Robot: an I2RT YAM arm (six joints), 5 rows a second.
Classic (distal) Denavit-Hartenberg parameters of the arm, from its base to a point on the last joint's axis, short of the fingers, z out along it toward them. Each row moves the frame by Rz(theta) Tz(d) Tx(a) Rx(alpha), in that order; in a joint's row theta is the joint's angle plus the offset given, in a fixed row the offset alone. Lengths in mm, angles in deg.
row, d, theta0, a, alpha
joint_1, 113.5, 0, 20, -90
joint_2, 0, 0, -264, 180
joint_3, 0, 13.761, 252.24, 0
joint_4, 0, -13.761, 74, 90
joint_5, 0, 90, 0, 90
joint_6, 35.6, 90, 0, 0
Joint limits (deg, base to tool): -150..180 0..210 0..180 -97..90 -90..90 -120..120
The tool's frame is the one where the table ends.
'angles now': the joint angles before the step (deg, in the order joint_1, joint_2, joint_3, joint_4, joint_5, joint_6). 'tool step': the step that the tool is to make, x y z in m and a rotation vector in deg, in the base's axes. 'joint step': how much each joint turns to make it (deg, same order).
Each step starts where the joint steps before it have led.
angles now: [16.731 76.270 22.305 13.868 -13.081 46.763]
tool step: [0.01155 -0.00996 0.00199 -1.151 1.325 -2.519]
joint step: [-3.038 1.792 2.600 -2.600 0.109 -0.941]
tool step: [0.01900 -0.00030 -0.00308 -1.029 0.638 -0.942]
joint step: [-0.984 5.334 3.674 0.655 0.546 -0.677]
